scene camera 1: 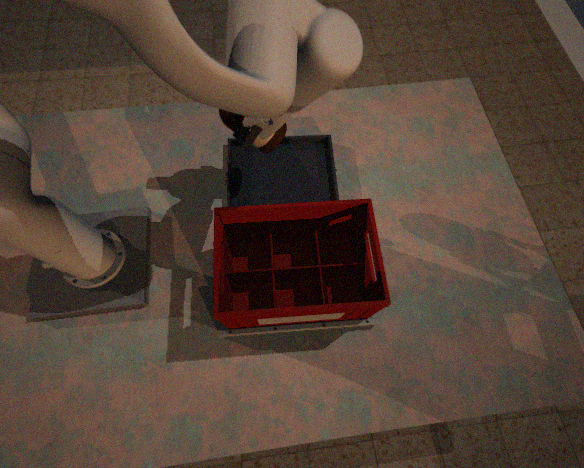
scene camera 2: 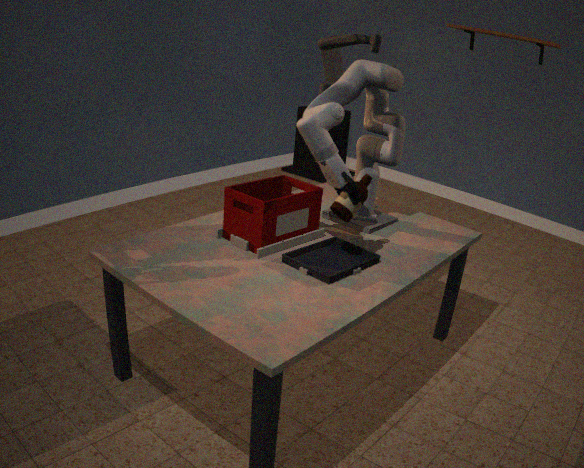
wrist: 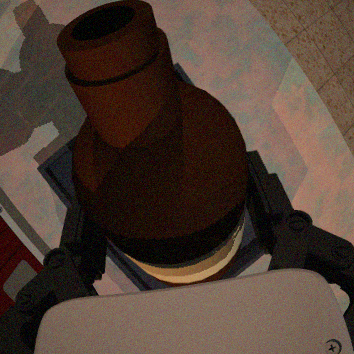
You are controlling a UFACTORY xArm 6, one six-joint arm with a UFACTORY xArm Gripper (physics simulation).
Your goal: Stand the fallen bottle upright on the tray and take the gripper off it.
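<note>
The brown bottle (scene camera 1: pixel 270 141) (scene camera 2: pixel 347 201) (wrist: pixel 165 165) with a cream label is held in the air, clear of the table. It is tilted: in the scene camera 2 view its base points down and to the left, and its neck up and to the right. My gripper (scene camera 1: pixel 251 131) (scene camera 2: pixel 354 191) (wrist: pixel 169 185) is shut on the bottle, with one finger on each side of its body. The dark tray (scene camera 1: pixel 305 175) (scene camera 2: pixel 325 260) (wrist: pixel 59 175) lies flat on the table, lower than the bottle. In the scene camera 1 view the bottle's base overlaps the tray's upper left corner.
A red crate (scene camera 1: pixel 300 317) (scene camera 2: pixel 244 220) with divided compartments stands right beside the tray, its walls much higher than the tray's rim. Low grey strips (scene camera 2: pixel 292 243) run along the crate's foot. The arm's base plate (scene camera 1: pixel 137 295) is on the table. Another arm's black pedestal (scene camera 2: pixel 305 150) stands behind.
</note>
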